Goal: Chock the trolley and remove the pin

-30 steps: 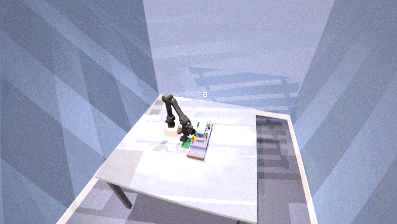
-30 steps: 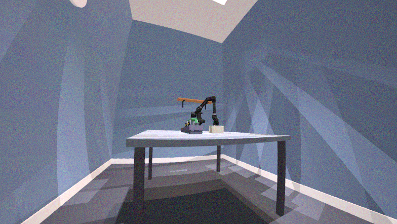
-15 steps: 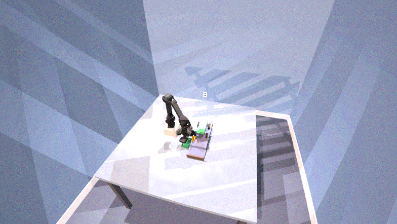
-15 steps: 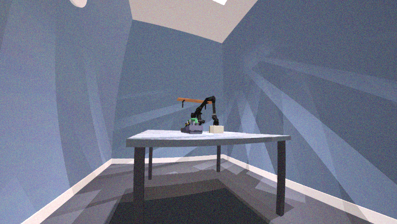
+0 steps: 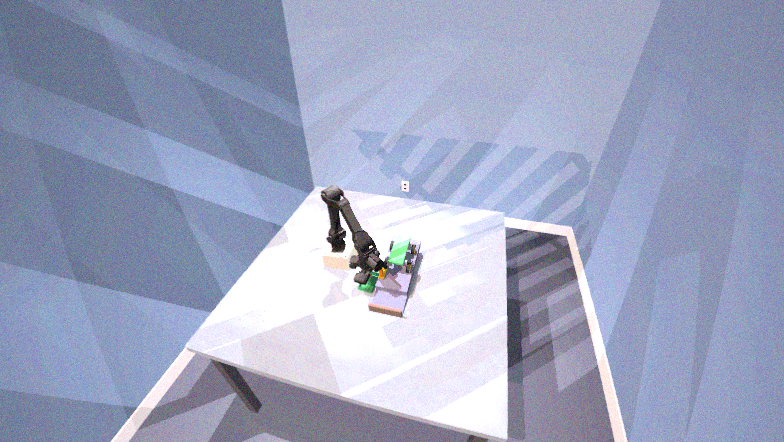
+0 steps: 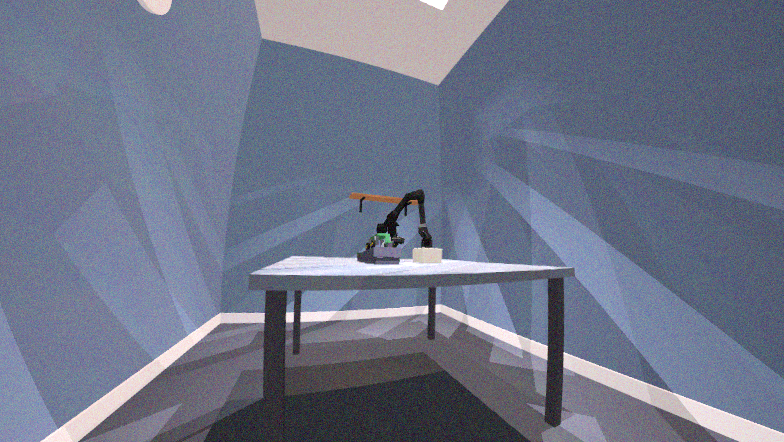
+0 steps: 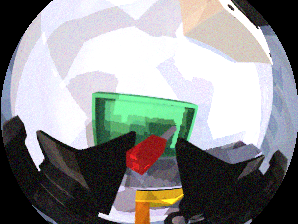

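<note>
My gripper tip is now 7 cm short of the yellow chock and 4 cm below it. From my gripper tip the other things lie so: green-topped trolley (14 cm ahead, 9 cm to the left, 7 cm above); then red-headed stop pin (right at my gripper tip); then grey ramp (14 cm ahead, 8 cm to the left, 1 cm above).
</note>
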